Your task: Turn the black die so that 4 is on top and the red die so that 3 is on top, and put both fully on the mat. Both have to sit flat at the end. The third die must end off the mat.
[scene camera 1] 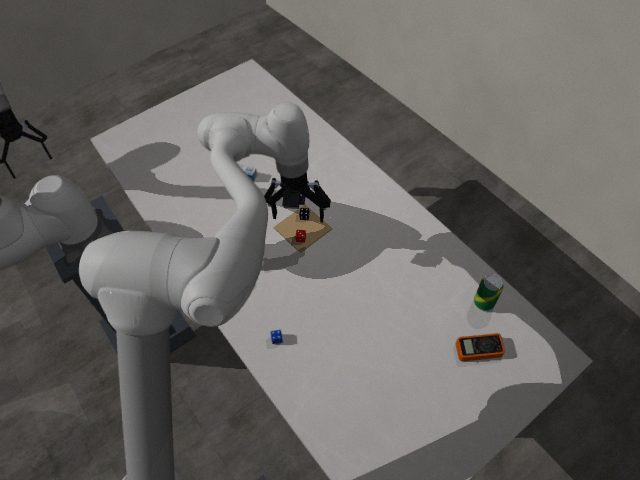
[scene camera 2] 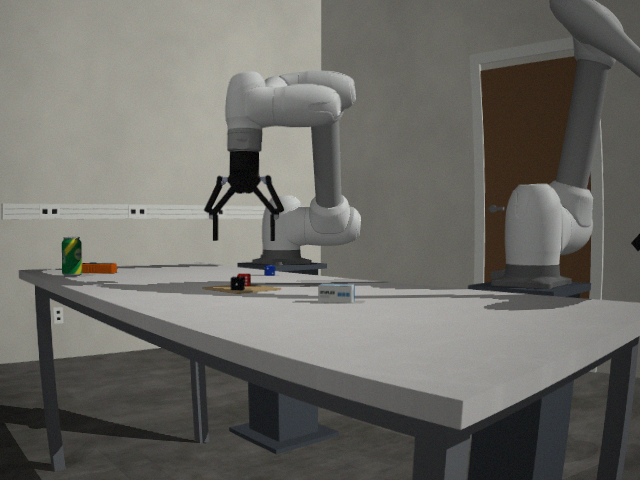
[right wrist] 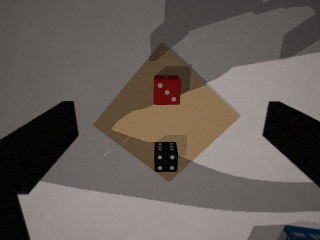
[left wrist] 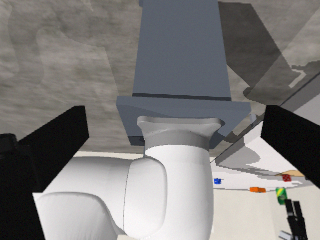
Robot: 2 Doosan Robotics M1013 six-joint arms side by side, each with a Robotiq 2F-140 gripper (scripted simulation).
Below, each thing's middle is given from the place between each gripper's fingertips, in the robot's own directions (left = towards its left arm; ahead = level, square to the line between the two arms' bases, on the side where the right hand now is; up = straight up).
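From my right hand [scene camera 2: 243, 240]: red die [right wrist: 166, 87], 11 cm below; tan mat [scene camera 1: 315, 229], 13 cm below, 3 cm ahead, 3 cm to the left.
Left gripper: 12 cm above the tan mat, 75 cm to the left of it, 69 cm short of it. From my left hand: red die, 10 cm below, 78 cm to the right, 66 cm ahead.
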